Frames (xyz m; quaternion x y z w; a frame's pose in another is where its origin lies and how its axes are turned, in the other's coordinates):
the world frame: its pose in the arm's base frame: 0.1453 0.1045 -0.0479 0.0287 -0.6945 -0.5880 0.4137
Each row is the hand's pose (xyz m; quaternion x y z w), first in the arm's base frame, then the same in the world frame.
Working: the arm's base frame: its pose in the world frame: 0.1762 -0.0567 0.0071 -0.0287 0.6945 0.5880 0.4137

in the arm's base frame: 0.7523 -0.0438 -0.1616 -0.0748 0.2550 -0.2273 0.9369
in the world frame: -0.3817 0.1300 -0.4907 -0.3656 0.7056 0.5015 0.3420
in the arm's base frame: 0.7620 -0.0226 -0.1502 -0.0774 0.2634 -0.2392 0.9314
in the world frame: -0.3930 0.1505 -0.4794 -0.3797 0.7034 0.4949 0.3408
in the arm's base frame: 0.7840 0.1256 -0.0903 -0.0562 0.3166 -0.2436 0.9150
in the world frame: -0.4531 0.2561 -0.3733 -0.4049 0.7264 0.4672 0.3003
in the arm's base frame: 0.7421 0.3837 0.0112 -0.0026 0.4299 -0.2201 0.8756
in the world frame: -0.5065 0.4019 -0.1397 -0.4318 0.7781 0.4133 0.1930
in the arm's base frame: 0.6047 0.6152 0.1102 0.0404 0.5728 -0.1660 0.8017
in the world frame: -0.4847 0.4948 0.1308 -0.4584 0.8127 0.3582 0.0326
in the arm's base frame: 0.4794 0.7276 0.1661 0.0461 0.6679 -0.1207 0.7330
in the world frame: -0.4314 0.5203 0.2981 0.4785 -0.8090 -0.3299 0.0883
